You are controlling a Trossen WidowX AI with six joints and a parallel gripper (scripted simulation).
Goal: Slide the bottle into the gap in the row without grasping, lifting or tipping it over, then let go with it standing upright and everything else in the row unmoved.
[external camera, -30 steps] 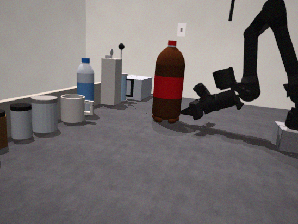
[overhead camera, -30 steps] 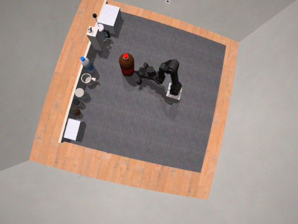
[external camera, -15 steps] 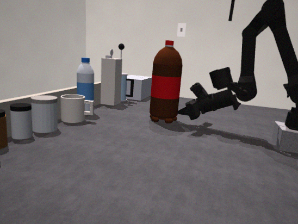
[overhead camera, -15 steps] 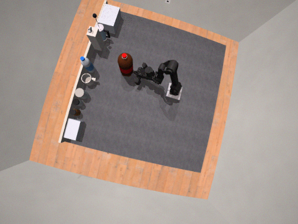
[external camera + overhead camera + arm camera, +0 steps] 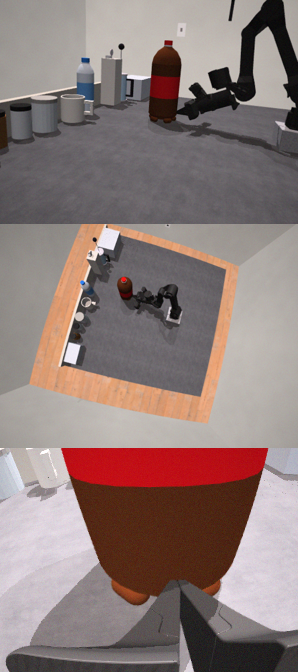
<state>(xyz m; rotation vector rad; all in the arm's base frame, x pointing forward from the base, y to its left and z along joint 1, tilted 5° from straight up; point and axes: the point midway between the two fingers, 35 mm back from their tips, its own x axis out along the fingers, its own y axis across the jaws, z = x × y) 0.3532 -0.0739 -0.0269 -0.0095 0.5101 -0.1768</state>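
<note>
The brown cola bottle is 9 cm ahead of my hand, 1 cm to the right of it and 10 cm above it. Also, from my hand: white microwave-like box (35 cm ahead, 43 cm to the right); blue-capped water bottle (39 cm ahead, 5 cm to the left, 5 cm above); blue pitcher (36 cm ahead, 27 cm to the right, 8 cm above).
</note>
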